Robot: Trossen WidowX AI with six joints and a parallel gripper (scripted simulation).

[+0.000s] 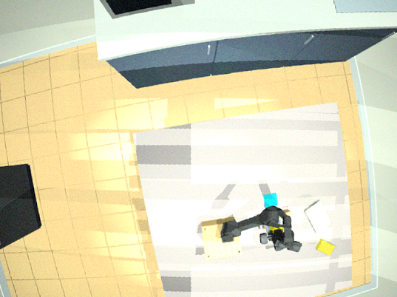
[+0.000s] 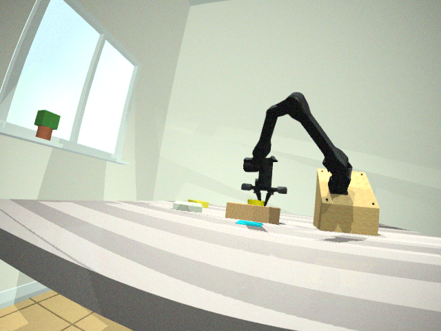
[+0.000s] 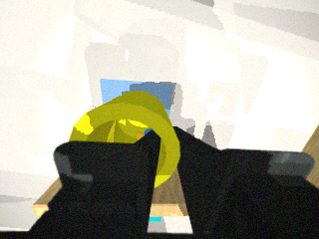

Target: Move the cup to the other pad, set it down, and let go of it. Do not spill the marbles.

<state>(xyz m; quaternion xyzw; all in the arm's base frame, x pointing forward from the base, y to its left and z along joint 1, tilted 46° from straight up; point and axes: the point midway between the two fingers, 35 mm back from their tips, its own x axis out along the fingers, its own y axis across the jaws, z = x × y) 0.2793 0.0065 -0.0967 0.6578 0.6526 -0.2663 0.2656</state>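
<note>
The cyan pad is 180 mm to the left of my gripper tip, 50 mm below it and 30 mm ahead of it. From my gripper tip the other things lie so: yellow cup: 30 mm ahead; then wooden block: 90 mm to the left, 30 mm ahead, 20 mm below.
</note>
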